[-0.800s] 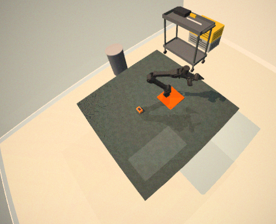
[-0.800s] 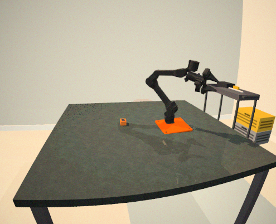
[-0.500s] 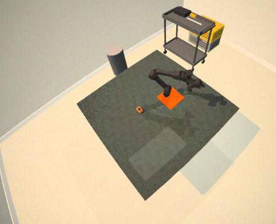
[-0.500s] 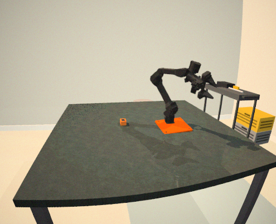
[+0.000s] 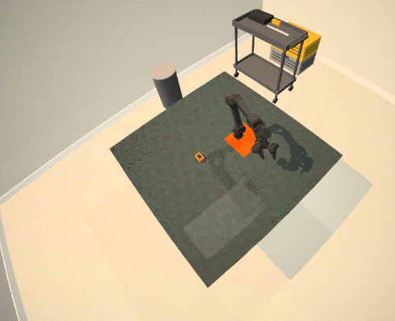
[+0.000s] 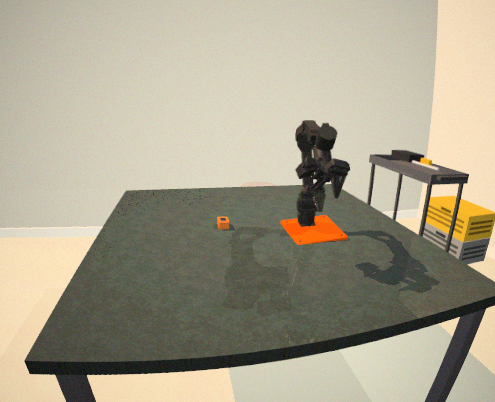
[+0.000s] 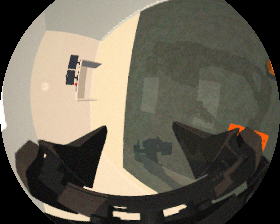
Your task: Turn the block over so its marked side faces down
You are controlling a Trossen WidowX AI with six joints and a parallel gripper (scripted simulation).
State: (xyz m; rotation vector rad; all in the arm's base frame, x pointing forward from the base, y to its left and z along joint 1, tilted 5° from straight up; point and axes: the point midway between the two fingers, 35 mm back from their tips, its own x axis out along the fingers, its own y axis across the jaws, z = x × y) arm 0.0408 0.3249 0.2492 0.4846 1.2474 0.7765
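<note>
My gripper tip is 290 mm short of the orange block, 380 mm to the left of it and 200 mm above it.
</note>
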